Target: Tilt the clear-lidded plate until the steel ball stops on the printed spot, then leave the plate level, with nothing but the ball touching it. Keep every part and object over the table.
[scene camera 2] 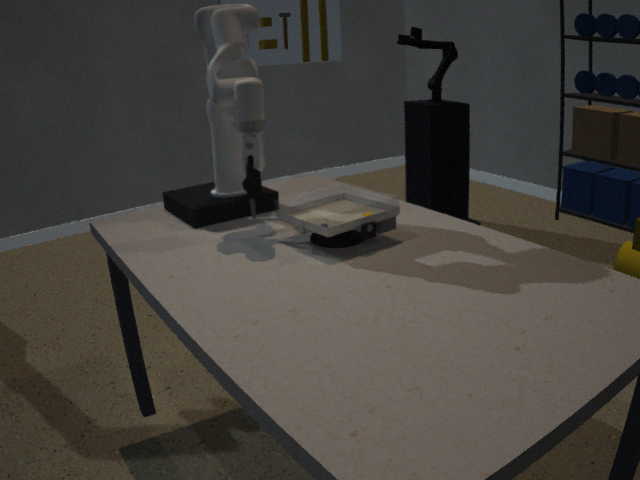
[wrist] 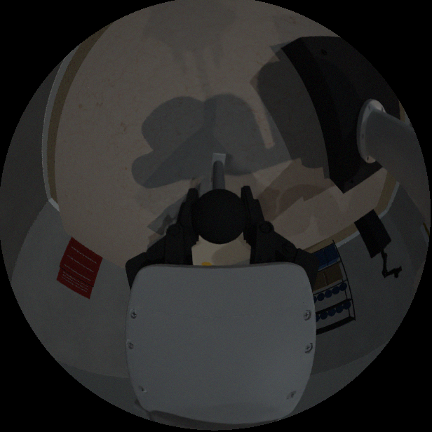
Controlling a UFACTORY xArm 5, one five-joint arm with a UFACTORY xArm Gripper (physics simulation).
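Observation:
The clear-lidded plate (scene camera 2: 361, 220) sits on a black round base (scene camera 2: 336, 239); its exact tilt is hard to judge. Its orange printed spot (scene camera 2: 367, 213) (wrist: 206, 263) is near the right side in the scene view. A small grey shape inside the plate's near corner looks like the steel ball (scene camera 2: 324, 225); the ball cannot be made out in the wrist view. A black ball knob (wrist: 220, 216) tops a grey post (scene camera 2: 253, 208) (wrist: 218, 172) beside the plate. My gripper (scene camera 2: 252, 189) (wrist: 219, 198) is shut on the knob, one finger on each side.
The arm's black base block (scene camera 2: 222, 209) (wrist: 345, 125) stands close behind the gripper. A grey block (scene camera 2: 386, 224) is under the plate's right side. The table (scene camera 2: 361, 335) extends toward the camera. A black pedestal (scene camera 2: 436, 155) with a small dark arm stands beyond the table.

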